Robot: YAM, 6 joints.
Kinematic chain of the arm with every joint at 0, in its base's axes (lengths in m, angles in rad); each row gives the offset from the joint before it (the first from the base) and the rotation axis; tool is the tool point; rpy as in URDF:
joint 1: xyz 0 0 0.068 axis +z
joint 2: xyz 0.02 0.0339 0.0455 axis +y
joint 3: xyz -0.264 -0.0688 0 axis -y
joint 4: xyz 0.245 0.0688 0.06 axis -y
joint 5: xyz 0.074 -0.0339 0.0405 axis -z
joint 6: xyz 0.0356 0 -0.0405 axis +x
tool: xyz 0 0 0 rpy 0 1.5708 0
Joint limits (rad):
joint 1: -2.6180..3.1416
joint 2: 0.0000..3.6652
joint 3: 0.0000..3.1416
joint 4: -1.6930..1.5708
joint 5: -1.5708..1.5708
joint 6: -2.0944..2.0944
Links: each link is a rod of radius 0.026 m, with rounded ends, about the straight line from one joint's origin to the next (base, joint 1, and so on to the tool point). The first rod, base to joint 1, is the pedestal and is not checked.
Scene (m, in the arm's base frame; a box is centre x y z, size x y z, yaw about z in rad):
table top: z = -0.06
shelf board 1: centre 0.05 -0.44 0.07 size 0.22 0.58 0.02 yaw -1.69
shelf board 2: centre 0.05 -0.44 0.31 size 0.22 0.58 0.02 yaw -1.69
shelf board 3: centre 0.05 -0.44 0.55 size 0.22 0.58 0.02 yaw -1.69
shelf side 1: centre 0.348 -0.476 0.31 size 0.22 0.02 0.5 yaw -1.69
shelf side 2: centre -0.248 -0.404 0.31 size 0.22 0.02 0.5 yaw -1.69
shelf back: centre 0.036 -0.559 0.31 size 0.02 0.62 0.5 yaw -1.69
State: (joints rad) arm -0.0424 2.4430 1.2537 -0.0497 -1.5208 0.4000
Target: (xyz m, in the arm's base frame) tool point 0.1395 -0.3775 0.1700
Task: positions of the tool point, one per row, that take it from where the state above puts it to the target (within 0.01 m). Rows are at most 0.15 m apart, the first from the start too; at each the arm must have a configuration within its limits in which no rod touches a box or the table.
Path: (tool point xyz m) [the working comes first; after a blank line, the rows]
Joints at the target: -1.3054 2.0154 1.2501 -0.0805 -1.5708 0.4000
Straight joint move there: clear.

1: 0.3938 -0.0825 0.0389
2: 0.3643 -0.1805 0.0716
3: 0.3086 -0.2668 0.1046
4: 0.2315 -0.3343 0.1374
5: 0.1395 -0.3775 0.1700

